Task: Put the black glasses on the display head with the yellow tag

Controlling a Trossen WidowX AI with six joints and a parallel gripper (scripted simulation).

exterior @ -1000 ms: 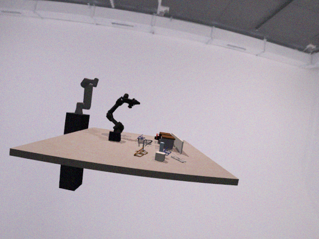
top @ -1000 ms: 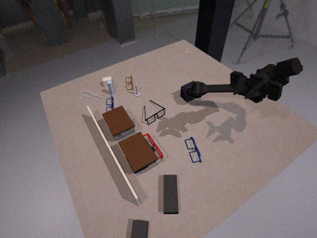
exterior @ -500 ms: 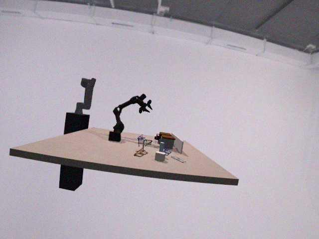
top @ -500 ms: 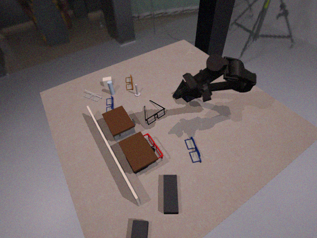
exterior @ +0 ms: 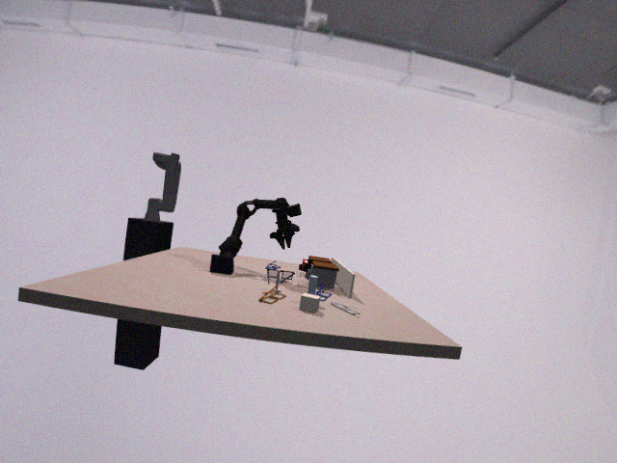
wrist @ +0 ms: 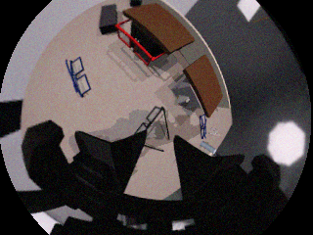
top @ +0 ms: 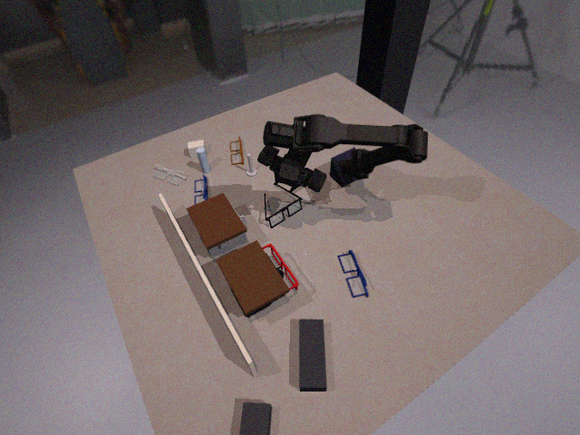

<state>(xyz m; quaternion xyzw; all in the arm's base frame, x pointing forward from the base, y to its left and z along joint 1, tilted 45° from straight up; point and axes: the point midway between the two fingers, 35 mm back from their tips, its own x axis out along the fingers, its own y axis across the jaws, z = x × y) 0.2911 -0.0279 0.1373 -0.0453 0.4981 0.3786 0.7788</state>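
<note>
The black glasses is 2 cm behind my gripper tip, 8 cm to the right of it and 14 cm below it. Round my gripper tip: long white wall strip 30 cm ahead, 8 cm to the left, 10 cm below; then thin white post 27 cm to the right, 13 cm below; then light blue cylinder 14 cm ahead, 37 cm to the right, 10 cm below.
</note>
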